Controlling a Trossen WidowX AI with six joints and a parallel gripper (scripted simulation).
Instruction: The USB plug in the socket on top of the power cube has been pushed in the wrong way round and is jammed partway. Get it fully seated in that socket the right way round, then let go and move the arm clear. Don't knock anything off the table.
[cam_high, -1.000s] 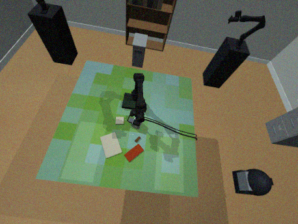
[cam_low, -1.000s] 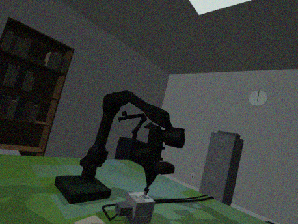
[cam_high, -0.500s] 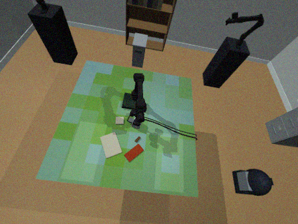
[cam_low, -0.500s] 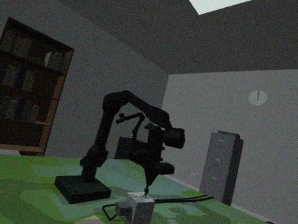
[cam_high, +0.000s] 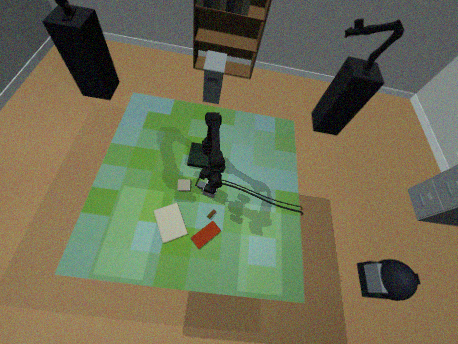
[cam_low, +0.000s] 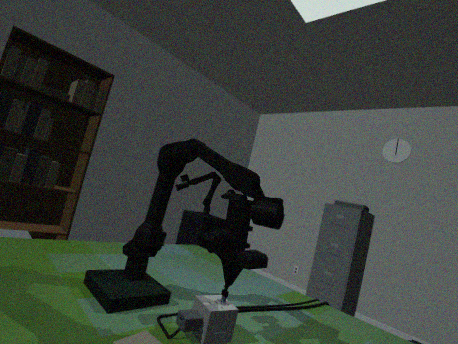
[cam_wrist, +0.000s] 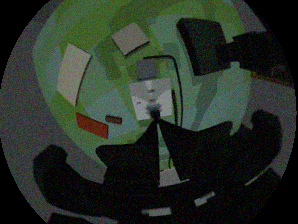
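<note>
The USB plug is 20 mm below my gripper tip. Round my gripper tip: brown piece (140 mm ahead, 10 mm to the left, 110 mm below); then red book (270 mm ahead, 10 mm to the right, 110 mm below); then white book (230 mm ahead, 220 mm to the right, 110 mm below).
</note>
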